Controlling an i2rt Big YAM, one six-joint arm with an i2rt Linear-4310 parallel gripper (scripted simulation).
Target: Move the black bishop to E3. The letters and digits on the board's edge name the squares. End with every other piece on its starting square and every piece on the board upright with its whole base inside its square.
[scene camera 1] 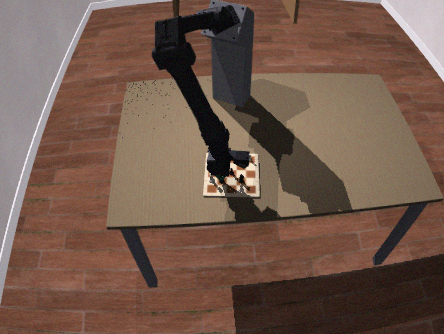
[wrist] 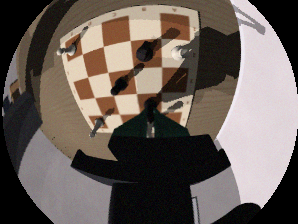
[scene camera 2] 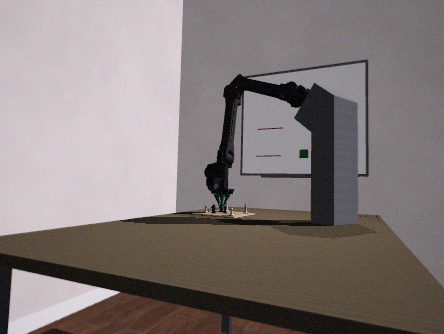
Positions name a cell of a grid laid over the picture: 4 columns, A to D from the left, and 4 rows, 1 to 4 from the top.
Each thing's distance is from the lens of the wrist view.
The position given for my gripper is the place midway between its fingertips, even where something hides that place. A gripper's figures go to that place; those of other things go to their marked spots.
my gripper (wrist: C2): 13 cm
chessboard (wrist: B1): 14 cm
